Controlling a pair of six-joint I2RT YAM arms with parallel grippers.
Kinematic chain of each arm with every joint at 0, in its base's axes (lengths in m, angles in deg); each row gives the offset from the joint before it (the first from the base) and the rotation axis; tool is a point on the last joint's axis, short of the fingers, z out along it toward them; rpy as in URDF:
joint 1: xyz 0 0 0.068 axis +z
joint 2: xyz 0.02 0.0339 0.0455 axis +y
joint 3: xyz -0.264 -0.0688 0 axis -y
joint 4: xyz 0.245 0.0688 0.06 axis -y
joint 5: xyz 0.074 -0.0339 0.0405 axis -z
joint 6: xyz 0.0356 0 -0.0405 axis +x
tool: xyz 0 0 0 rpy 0 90 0
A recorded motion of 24 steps. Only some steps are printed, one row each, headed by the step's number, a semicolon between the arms.
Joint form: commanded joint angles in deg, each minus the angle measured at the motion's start. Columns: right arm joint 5, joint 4, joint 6, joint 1, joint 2, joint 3; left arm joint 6, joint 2, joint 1, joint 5, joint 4, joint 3.
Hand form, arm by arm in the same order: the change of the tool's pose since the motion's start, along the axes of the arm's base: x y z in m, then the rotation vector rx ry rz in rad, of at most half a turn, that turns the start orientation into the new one. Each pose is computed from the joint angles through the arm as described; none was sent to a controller.
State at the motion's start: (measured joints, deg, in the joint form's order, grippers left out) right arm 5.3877 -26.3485 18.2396 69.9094 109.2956 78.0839; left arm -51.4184 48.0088 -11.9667 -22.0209 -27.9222 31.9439
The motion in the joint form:
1: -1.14 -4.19 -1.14 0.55 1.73 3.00; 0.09 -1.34 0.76 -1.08 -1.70 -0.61
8: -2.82 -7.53 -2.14 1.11 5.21 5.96; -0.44 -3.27 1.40 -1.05 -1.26 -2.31
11: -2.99 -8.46 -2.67 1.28 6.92 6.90; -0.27 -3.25 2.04 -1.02 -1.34 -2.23
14: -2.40 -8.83 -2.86 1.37 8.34 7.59; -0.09 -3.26 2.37 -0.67 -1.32 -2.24
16: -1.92 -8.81 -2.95 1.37 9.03 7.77; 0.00 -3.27 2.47 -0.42 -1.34 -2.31
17: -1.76 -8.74 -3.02 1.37 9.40 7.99; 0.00 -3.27 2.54 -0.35 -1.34 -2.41
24: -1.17 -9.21 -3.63 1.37 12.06 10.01; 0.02 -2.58 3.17 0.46 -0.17 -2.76
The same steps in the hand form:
1: -0.0029 0.0057 -0.0003 -0.0472 0.0243 0.0368; -0.0054 0.0040 -0.0021 0.0175 0.0143 0.0257
8: -0.0052 0.0146 -0.0122 -0.1056 0.0639 0.0759; -0.0105 0.0069 -0.0064 0.0080 0.0007 0.0425
11: -0.0054 0.0180 -0.0202 -0.1345 0.0730 0.0880; -0.0103 0.0086 -0.0061 0.0098 0.0019 0.0514
14: -0.0048 0.0209 -0.0270 -0.1565 0.0700 0.0875; -0.0102 0.0094 -0.0062 0.0078 0.0032 0.0508
16: -0.0041 0.0220 -0.0310 -0.1675 0.0655 0.0849; -0.0103 0.0095 -0.0066 0.0063 0.0056 0.0484
17: -0.0036 0.0230 -0.0325 -0.1699 0.0632 0.0847; -0.0104 0.0097 -0.0072 0.0057 0.0074 0.0487
24: -0.0008 0.0302 -0.0420 -0.1937 0.0574 0.0895; -0.0080 0.0106 -0.0095 -0.0041 0.0071 0.0493

